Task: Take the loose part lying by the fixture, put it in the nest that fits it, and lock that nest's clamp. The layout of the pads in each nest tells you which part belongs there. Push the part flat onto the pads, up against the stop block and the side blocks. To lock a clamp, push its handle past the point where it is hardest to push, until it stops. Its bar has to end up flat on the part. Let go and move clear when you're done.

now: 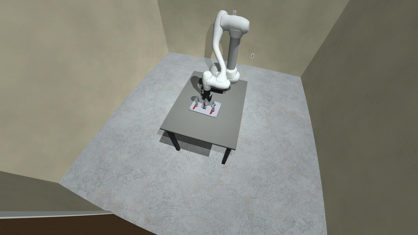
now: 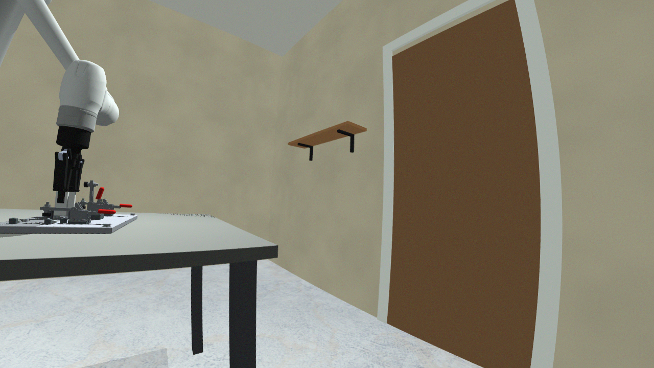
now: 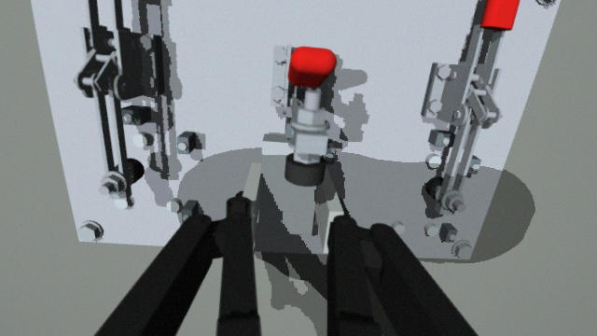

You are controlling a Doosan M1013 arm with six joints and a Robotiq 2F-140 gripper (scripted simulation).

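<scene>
Now: the grey block part 3 cm below my hand. From my hand the other things lie so: white fixture plate (4 cm ahead, 1 cm to the right, 5 cm below).
</scene>
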